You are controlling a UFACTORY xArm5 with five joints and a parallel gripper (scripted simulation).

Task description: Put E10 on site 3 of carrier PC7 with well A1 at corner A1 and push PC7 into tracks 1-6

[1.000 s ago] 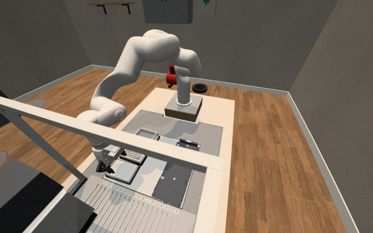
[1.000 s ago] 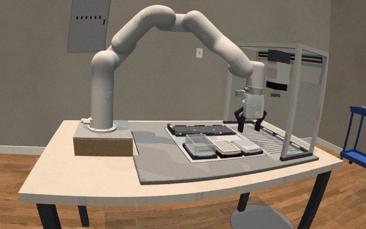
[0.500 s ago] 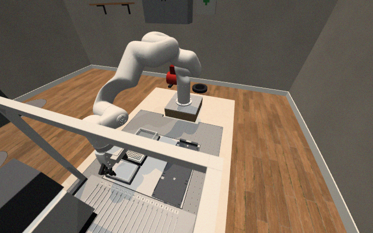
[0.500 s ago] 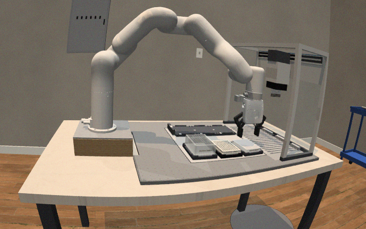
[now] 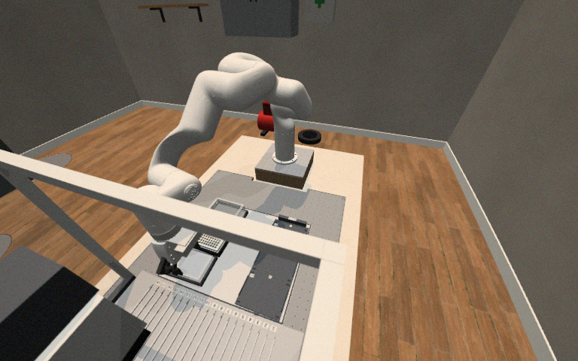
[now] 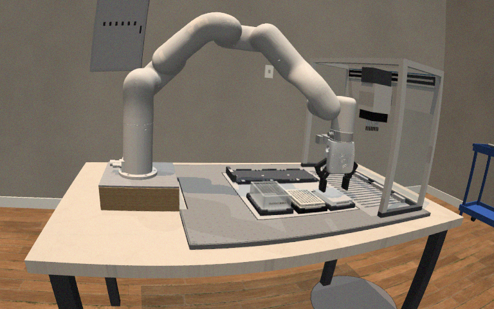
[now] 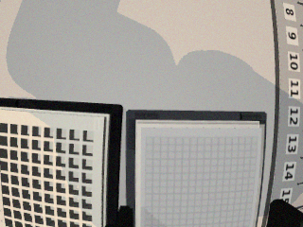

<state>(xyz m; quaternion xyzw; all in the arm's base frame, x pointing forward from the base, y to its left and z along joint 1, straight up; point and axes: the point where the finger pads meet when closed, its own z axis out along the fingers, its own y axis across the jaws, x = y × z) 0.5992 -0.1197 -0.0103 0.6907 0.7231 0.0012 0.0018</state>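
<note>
The 384-well plate E10 is 3 cm below my hand. The rest, counted from my hand: deep-well block E07: 22 cm behind, 3 cm below, 1 cm to the left; 96-well plate E01: 10 cm behind, 3 cm below; plate nest S3: 4 cm below.
</note>
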